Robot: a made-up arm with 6 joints. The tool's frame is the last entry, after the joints.
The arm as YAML. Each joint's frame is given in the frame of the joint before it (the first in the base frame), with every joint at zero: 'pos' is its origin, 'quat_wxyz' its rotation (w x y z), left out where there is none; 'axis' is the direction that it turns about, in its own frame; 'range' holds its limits. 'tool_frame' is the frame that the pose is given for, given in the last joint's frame.
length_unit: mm
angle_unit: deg
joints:
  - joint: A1
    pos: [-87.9, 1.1, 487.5]
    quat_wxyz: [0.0, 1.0, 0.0, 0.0]
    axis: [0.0, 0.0, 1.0]
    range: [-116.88, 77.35]
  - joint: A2
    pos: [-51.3, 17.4, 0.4]
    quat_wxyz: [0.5, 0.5, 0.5, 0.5]
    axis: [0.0, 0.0, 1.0]
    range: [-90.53, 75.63]
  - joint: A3
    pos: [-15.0, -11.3, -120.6]
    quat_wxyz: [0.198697, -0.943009, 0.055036, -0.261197]
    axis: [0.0, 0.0, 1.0]
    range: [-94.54, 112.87]
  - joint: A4
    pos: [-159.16, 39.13, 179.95]
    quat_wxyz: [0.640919, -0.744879, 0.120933, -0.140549]
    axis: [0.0, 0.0, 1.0]
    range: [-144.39, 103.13]
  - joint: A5
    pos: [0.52, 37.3, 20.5]
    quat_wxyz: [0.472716, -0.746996, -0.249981, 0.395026]
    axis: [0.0, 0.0, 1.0]
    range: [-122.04, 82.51]
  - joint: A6
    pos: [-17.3, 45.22, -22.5]
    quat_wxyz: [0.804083, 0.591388, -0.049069, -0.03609]
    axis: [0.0, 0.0, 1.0]
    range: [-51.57, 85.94]
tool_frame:
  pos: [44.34, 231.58, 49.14]
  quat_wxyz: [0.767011, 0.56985, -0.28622, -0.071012]
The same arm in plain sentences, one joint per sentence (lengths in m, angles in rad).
The arm has six revolute joints in a row. What follows holds with every joint at zero, and every direction is one of the base frame's. The first joint lies 0.0879 m along -x and 0.0011 m along +y and 0.4875 m along +z from the base frame's origin and turns about -z, from -2.0399 to 1.35 rad. The second joint lies 0.0513 m along -x and 0.0174 m along -y and 0.0004 m along -z from the first joint and turns about +x, from -1.58 to 1.32 rad. The third joint lies 0.1206 m along -x and 0.015 m along +y and 0.0113 m along +z from the second joint and turns about the direction (-0.784591, -0.514494, -0.345996), from -1.65 to 1.97 rad. The fourth joint lies 0.2319 m along -x and 0.0439 m along +y and 0.0595 m along -z from the third joint and turns about the direction (-0.090996, -0.240988, 0.966253), from -2.5201 to 1.8 rad. The fifth joint lies 0.0296 m along +x and 0.0136 m along +y and 0.0274 m along +z from the fourth joint and turns about +y, from -2.13 to 1.4401 rad. The sixth joint lies 0.0291 m along -x and 0.0225 m along -y and 0.0387 m along -z from the fifth joint and turns about the direction (0.144303, 0.295705, 0.944317), from -0.9001 to 1.4999 rad. The tool frame, which is the frame that the pose is given for, lies 0.0318 m along +x and 0.2372 m along +y and 0.0271 m along -z from the sixth joint; its axes are the base frame's turned by roll 1.0138, pitch -0.3352 and yaw -0.3005 rad (as in URDF: about the fixed x, then y, then z).
